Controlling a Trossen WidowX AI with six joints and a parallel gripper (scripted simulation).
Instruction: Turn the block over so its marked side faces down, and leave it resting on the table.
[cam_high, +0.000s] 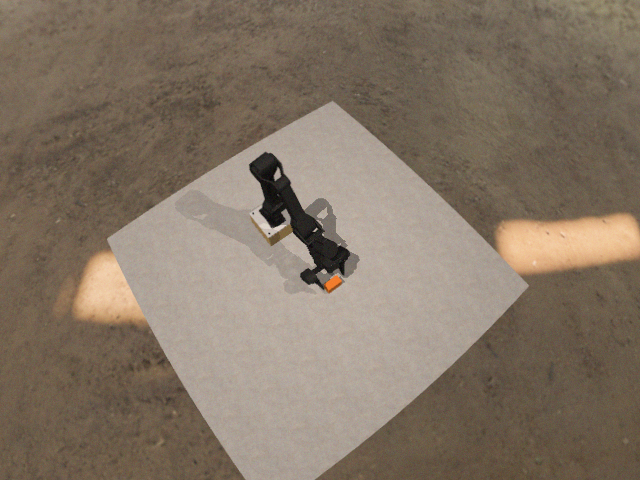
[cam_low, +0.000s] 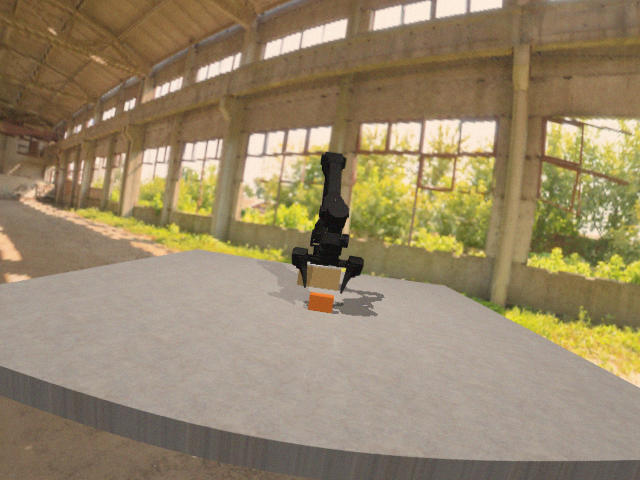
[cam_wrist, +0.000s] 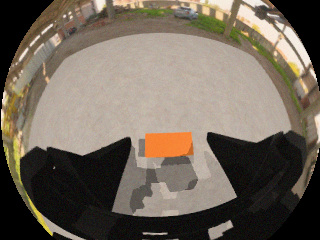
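The orange block is 3 cm below my gripper tip and 1 cm behind it.
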